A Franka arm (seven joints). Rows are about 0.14 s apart.
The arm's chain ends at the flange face. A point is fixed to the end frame.
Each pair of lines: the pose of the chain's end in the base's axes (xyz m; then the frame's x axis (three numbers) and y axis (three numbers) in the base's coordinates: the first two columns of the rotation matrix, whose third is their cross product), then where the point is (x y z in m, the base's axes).
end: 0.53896 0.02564 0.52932 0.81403 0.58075 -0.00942 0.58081 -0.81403 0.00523
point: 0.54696 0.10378 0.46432
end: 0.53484 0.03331 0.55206 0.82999 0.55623 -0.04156 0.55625 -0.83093 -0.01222
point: 0.54278 0.11095 0.48646
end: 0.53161 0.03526 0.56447 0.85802 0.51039 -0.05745 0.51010 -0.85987 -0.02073
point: 0.54256 0.11231 0.49860
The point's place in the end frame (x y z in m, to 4 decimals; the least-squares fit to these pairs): 0.0525 -0.0593 0.0642
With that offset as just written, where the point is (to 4 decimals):
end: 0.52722 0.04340 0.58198 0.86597 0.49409 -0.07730 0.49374 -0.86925 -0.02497
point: 0.5383 0.1198 0.5154
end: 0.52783 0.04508 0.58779 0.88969 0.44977 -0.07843 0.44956 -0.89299 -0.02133
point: 0.5428 0.1206 0.5210
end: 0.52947 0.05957 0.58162 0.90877 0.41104 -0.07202 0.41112 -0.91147 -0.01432
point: 0.5482 0.1341 0.5147
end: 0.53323 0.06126 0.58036 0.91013 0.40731 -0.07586 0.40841 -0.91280 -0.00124
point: 0.5523 0.1349 0.5124
